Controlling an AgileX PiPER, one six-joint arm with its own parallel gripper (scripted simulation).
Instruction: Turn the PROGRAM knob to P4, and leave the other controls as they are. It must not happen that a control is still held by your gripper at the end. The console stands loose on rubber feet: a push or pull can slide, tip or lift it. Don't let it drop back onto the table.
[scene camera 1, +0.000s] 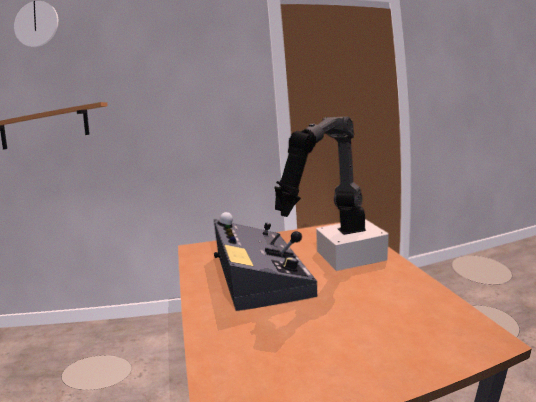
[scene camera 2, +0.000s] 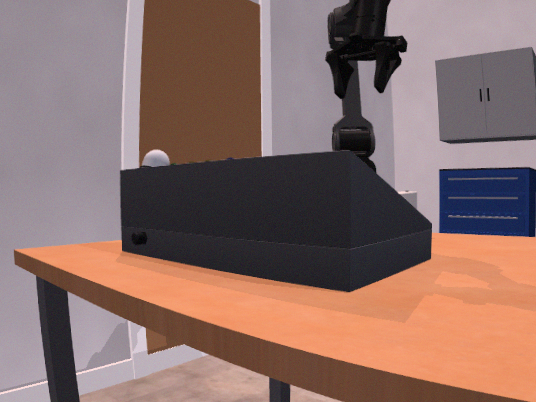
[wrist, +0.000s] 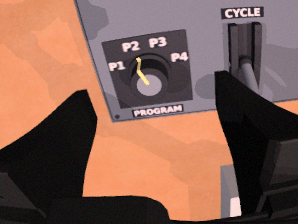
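Note:
There is a dark console (scene camera 2: 325, 219) here, which I also find at (scene camera 1: 245, 252) and, through the wrist view, at (wrist: 185, 49). My gripper (scene camera 2: 358, 92) is visible to me too; the same gripper appears at (scene camera 1: 281, 213) and at (wrist: 151, 96).

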